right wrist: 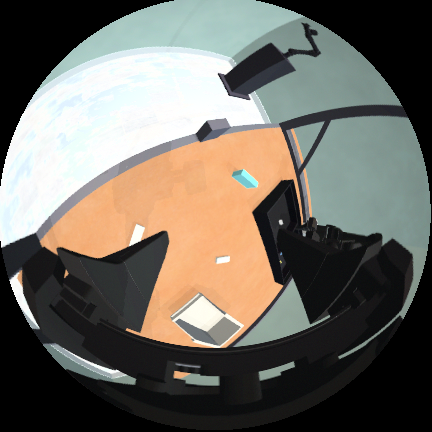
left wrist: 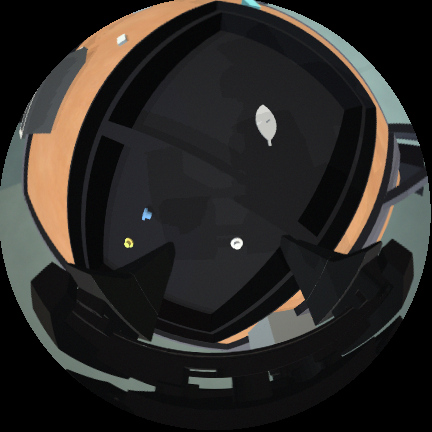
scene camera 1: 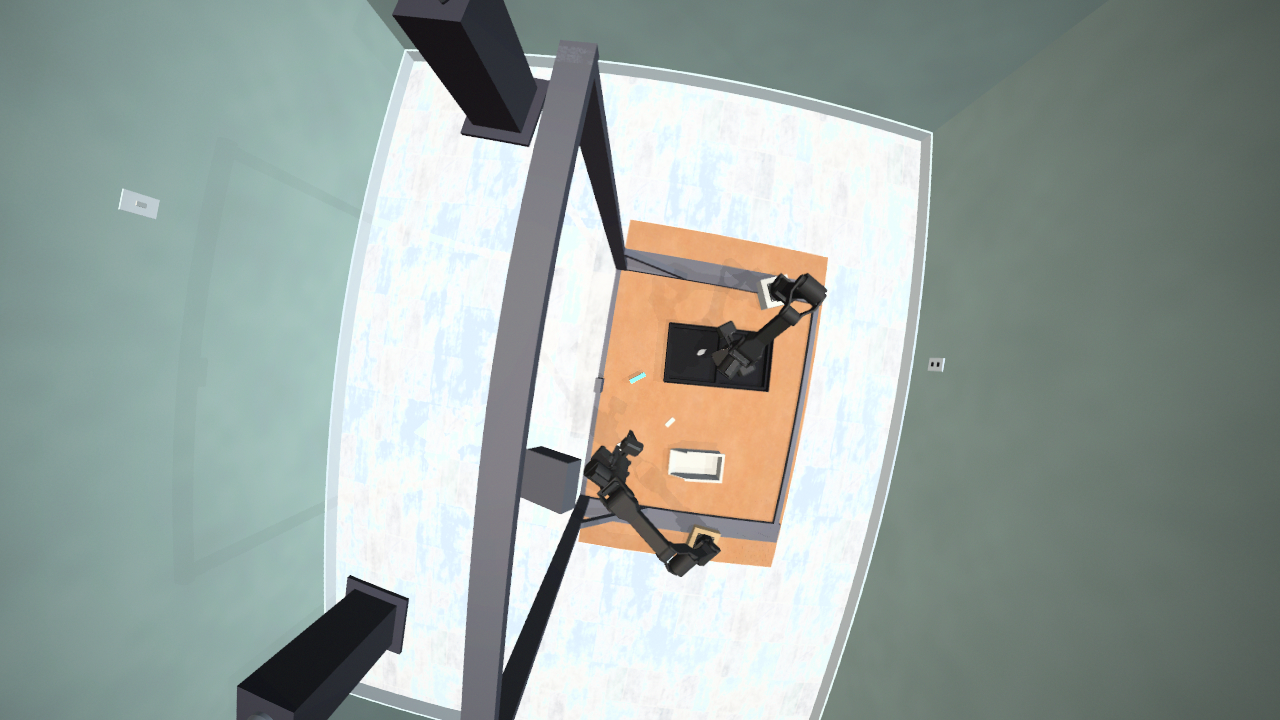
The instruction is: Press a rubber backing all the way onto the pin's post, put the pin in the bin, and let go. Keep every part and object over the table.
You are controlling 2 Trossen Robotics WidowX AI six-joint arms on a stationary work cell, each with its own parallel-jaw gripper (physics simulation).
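Places are measured from the left arm's base along level axes (x down, y ahead, z right), in metres.
Pixels of known places: left gripper, fingertip midpoint: (left wrist: 228, 244); right gripper, fingertip midpoint: (right wrist: 223, 235) (scene camera 1: 624, 438); left arm's base, origin of the base link: (right wrist: 315, 230) (scene camera 1: 777, 290); right arm's base, origin of the base link: (scene camera 1: 703, 543).
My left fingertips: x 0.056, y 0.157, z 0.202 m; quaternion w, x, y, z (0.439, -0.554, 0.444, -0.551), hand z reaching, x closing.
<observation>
Ahead of a thing's pixels: the offset from my left fingertips to its top centre. "*": to the spot under its first point.
The pale leaf-shaped pin {dz +0.101, dx +0.006, dy -0.014 m} (scene camera 1: 701, 351) (left wrist: 266, 122) (right wrist: 281, 222) lies in one compartment of the black tray {dz +0.049, dx -0.030, dy +0.019 m} (scene camera 1: 702, 386) (left wrist: 107, 129); a small grey mark shows at its middle. In the left wrist view, a blue backing {dz +0.009, dx +0.005, dy +0.073 m} (left wrist: 146, 214), a yellow backing {dz -0.029, dx +0.009, dy +0.100 m} (left wrist: 128, 243) and a white ring-shaped backing {dz -0.006, dx +0.009, dy -0.010 m} (left wrist: 237, 243) lie apart in the other compartment. My left gripper (scene camera 1: 729, 351) (left wrist: 228, 244) is open and empty above that compartment, with the white backing showing between its fingertips. My right gripper (scene camera 1: 630, 446) (right wrist: 223, 235) is open and empty, away from the tray. The white bin {* dz +0.283, dx +0.016, dy +0.366 m} (scene camera 1: 677, 465) (right wrist: 201, 308) stands apart from the tray.
A cyan block {dz +0.345, dx -0.013, dy +0.018 m} (scene camera 1: 637, 377) (left wrist: 251, 4) (right wrist: 245, 179) and a small white block {dz +0.272, dx +0.013, dy +0.202 m} (scene camera 1: 669, 421) (left wrist: 122, 39) (right wrist: 222, 259) lie on the table. A white strip {dz +0.463, dx +0.012, dy +0.254 m} (right wrist: 137, 234) lies near one right finger in the right wrist view. Grey frame rails (scene camera 1: 696, 268) border the table.
</observation>
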